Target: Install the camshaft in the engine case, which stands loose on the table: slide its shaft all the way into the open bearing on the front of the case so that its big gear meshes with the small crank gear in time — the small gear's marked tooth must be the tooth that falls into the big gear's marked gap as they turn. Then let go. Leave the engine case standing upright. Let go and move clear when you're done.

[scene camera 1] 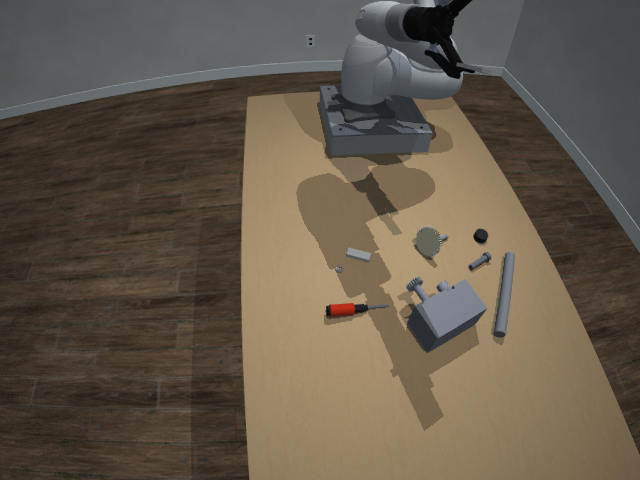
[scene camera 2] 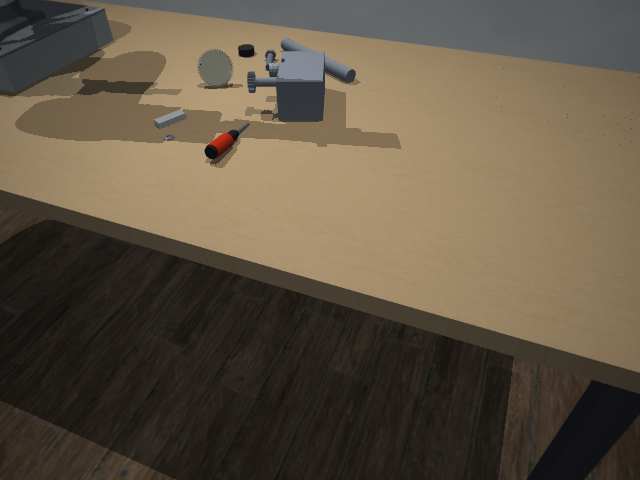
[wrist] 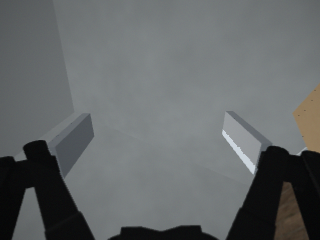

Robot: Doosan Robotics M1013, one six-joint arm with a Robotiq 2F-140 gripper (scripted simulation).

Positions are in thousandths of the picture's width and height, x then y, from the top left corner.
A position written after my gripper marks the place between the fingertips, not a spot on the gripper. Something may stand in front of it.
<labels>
my gripper: scene camera 1 776, 66; wrist 495, 519; not seen in scene camera 2 (out of frame)
grey engine case: scene camera 1 680, 670; scene camera 2 470, 182; not seen in the wrist view (out of frame)
</labels>
